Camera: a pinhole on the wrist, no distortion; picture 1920 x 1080 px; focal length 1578.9 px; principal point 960.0 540.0 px. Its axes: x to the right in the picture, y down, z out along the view. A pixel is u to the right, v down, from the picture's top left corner.
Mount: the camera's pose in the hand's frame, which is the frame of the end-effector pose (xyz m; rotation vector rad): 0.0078 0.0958 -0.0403 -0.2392 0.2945 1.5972
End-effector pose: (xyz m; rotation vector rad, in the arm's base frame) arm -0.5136 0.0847 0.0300 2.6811 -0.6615 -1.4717
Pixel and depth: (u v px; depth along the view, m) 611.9 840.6 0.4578
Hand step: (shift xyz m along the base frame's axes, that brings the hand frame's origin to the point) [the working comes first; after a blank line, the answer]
In the camera's frame: -0.1009 0.0872 0.4578

-0.4286 -0.0328 -0.1577
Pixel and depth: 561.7 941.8 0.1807
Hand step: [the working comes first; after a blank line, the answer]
In the camera's frame: -0.0456 0.0460 0.1807

-0.1731 -0.0622 -0.0338
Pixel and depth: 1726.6 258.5 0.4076
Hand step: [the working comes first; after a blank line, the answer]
In the camera's frame: 0.1979 -0.0727 0.4076

-0.3342 -0.3611 -0.1314
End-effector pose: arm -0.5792 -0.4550 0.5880 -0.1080 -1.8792 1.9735
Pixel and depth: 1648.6 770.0 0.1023
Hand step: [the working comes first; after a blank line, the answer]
In the camera's frame: 0.0446 0.0149 0.1023

-0.0490 -0.0427 -0.1641
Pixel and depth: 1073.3 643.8 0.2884
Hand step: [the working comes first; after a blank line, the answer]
In the camera's frame: 0.0207 0.0190 0.2884

-0.1213 -0.2145 -0.1855
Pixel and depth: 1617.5 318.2 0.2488
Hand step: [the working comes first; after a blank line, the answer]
In the camera's frame: 0.1036 -0.0350 0.2488

-0.1596 -0.1353 -0.2455
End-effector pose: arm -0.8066 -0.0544 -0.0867 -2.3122 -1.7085 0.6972
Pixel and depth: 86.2 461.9 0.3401
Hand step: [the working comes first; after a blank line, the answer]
In the camera's frame: -0.1882 -0.0168 0.3401

-0.1238 -0.0137 -0.3229
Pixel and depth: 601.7 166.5 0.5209
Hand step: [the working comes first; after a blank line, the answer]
In the camera's frame: -0.1182 -0.1232 0.5209

-0.0557 0.0275 -0.5292
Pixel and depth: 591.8 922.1 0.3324
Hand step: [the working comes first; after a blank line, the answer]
In the camera's frame: -0.0775 0.0804 0.3324

-0.0448 -0.1365 -0.3019
